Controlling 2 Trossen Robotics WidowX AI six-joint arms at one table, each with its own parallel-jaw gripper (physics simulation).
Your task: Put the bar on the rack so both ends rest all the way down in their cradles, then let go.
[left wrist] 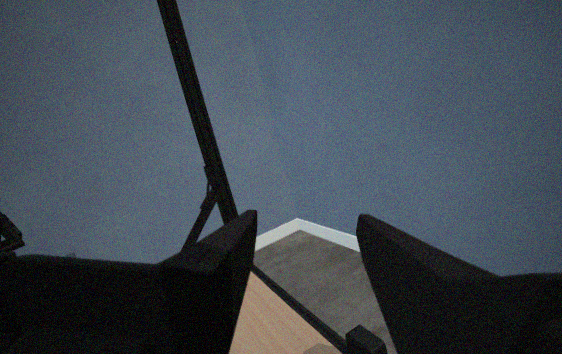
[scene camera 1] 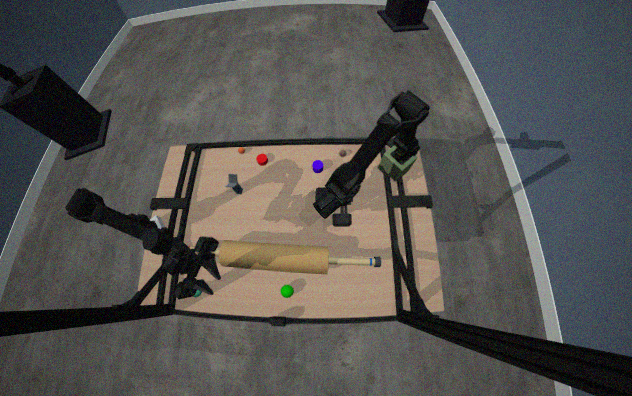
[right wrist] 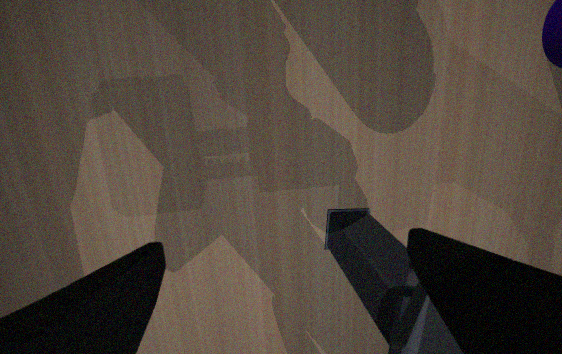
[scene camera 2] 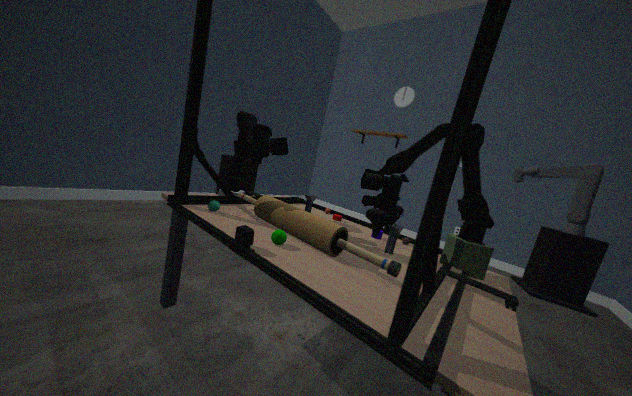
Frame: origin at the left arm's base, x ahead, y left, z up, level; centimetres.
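Seen in the pictures: left gripper, fingertip midpoint: (left wrist: 307, 221) (scene camera 1: 215, 286) (scene camera 2: 265, 144); right gripper, fingertip midpoint: (right wrist: 288, 246) (scene camera 2: 380, 234); left arm's base, origin of the base link: (scene camera 2: 232, 190); right arm's base, origin of the base link: (scene camera 1: 401, 155) (scene camera 2: 469, 240).
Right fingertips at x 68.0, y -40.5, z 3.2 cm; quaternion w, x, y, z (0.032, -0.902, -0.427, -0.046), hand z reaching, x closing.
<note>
Pixels of each thing's top centre, then the offset from my right fingertips to it. "*": a spot on its surface instead.
- rack's left cradle post, surface spot: (scene camera 1: 233, 184) (scene camera 2: 310, 198) * dx -27.2, dy +31.2, dz +2.3 cm
- green ball, middle of its top: (scene camera 2: 280, 230) (scene camera 1: 286, 291) dx -34.2, dy -12.7, dz -2.0 cm
- teal ball, middle of its top: (scene camera 1: 193, 291) (scene camera 2: 214, 200) dx -63.0, dy +7.5, dz -2.3 cm
- red cylinder, middle of its top: (scene camera 1: 261, 158) dx -11.1, dy +38.2, dz -4.2 cm
- blue cylinder, middle of its top: (scene camera 1: 317, 164) dx +5.4, dy +19.7, dz -3.2 cm
The bar, a tan roll (scene camera 1: 274, 257) (scene camera 2: 310, 227) with thinner ends, lies across the front of the table; its right end has a blue ring and black cap. The rack's left cradle post (scene camera 1: 233, 184) (scene camera 2: 309, 202) stands farther back. Its right cradle post (scene camera 2: 392, 240) (right wrist: 372, 255) is hidden beneath my right arm in scene camera 1. My left gripper (scene camera 1: 215, 285) (left wrist: 307, 221) is partly open and empty, above the table near the bar's left end. My right gripper (scene camera 2: 381, 225) (right wrist: 288, 246) is wide open and empty, pointing down close to the right post, behind the bar.
A green ball (scene camera 1: 286, 291) (scene camera 2: 279, 237) lies in front of the bar, a teal ball (scene camera 1: 197, 293) (scene camera 2: 214, 205) near the left front. A red cylinder (scene camera 1: 262, 159) and blue cylinder (scene camera 1: 317, 166) stand at the back. A green box (scene camera 1: 397, 162) (scene camera 2: 467, 255) is at the right arm's base.
</note>
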